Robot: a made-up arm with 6 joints.
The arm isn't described. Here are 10 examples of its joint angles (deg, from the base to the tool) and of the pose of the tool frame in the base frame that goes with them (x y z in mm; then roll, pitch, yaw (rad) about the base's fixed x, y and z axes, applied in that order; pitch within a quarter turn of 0, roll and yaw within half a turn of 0).
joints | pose
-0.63 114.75 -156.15 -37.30 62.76 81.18 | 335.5 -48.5 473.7 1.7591 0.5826 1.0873
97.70 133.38 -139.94 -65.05 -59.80 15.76 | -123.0 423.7 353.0 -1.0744 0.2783 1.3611
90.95 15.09 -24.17 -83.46 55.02 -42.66 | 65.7 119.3 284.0 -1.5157 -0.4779 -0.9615
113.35 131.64 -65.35 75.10 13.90 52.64 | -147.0 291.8 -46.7 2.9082 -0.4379 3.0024
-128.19 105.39 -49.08 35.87 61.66 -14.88 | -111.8 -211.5 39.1 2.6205 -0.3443 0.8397
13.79 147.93 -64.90 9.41 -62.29 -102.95 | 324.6 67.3 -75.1 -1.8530 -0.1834 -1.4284
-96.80 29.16 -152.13 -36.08 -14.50 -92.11 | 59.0 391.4 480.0 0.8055 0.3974 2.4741
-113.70 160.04 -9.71 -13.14 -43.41 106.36 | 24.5 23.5 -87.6 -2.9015 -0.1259 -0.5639
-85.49 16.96 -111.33 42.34 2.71 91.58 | -17.1 250.3 536.2 -0.0710 0.1118 0.8387
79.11 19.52 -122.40 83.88 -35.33 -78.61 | -9.6 -302.6 512.1 0.5884 -0.4259 1.4419
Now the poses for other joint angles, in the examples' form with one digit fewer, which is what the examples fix.
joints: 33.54 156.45 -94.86 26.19 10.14 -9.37
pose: 315 217 -109 2.941 0.384 -2.866
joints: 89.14 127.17 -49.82 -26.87 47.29 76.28
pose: 31 202 -57 -2.578 0.011 -2.503
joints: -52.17 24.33 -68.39 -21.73 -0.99 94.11
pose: 27 -34 498 0.674 0.201 0.426
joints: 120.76 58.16 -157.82 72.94 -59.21 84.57
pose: 160 -135 578 -1.119 0.159 -1.384
